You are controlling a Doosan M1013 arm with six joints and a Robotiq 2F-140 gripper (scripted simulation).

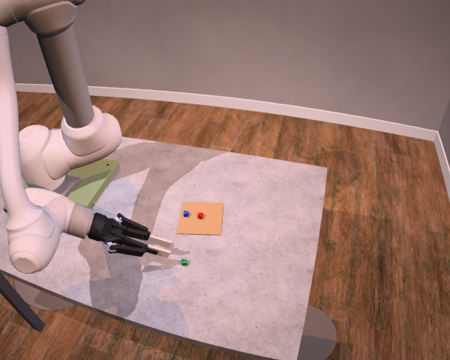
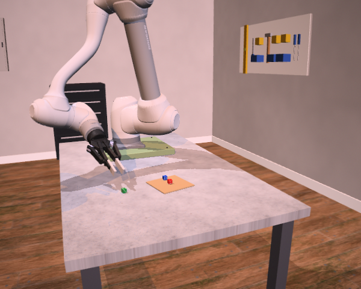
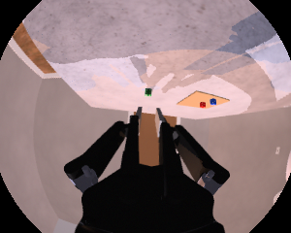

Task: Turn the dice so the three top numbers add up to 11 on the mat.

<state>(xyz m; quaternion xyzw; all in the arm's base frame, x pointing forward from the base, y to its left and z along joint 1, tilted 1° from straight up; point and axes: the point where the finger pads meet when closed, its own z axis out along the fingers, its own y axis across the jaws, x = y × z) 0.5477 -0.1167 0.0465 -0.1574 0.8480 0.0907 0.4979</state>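
The green die is 70 mm below my hand, 60 mm ahead of it and 20 mm to the left of it. Also, from my hand: red die (210 mm to the left, 70 mm below, 40 mm ahead); orange mat (210 mm to the left, 80 mm below, 40 mm ahead); blue die (200 mm to the left, 70 mm below, 10 mm behind).
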